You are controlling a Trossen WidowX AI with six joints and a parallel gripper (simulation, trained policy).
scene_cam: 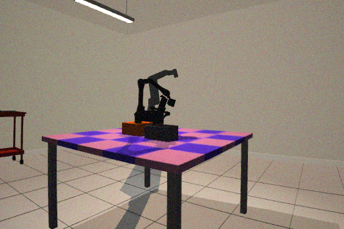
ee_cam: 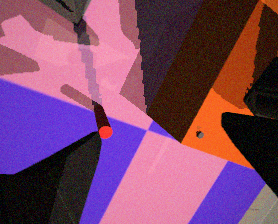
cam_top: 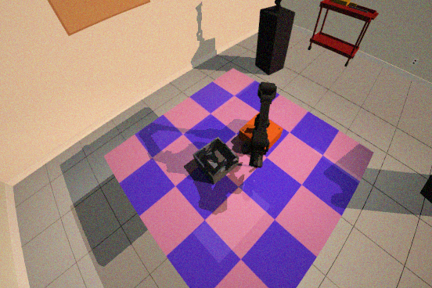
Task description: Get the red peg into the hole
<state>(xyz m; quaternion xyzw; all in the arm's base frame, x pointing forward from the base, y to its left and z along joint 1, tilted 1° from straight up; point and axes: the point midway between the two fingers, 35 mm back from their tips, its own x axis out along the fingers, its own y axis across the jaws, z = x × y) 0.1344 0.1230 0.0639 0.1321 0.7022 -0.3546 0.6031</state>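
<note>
Now: gripper tip 9 cm above the red peg, 4 cm to the right of it and 1 cm short of it. The rest, counted from my gripper tip: plate: 20 cm ahead, 12 cm to the right, 8 cm below; grey box: 20 cm ahead, 12 cm to the right, 10 cm below.
</note>
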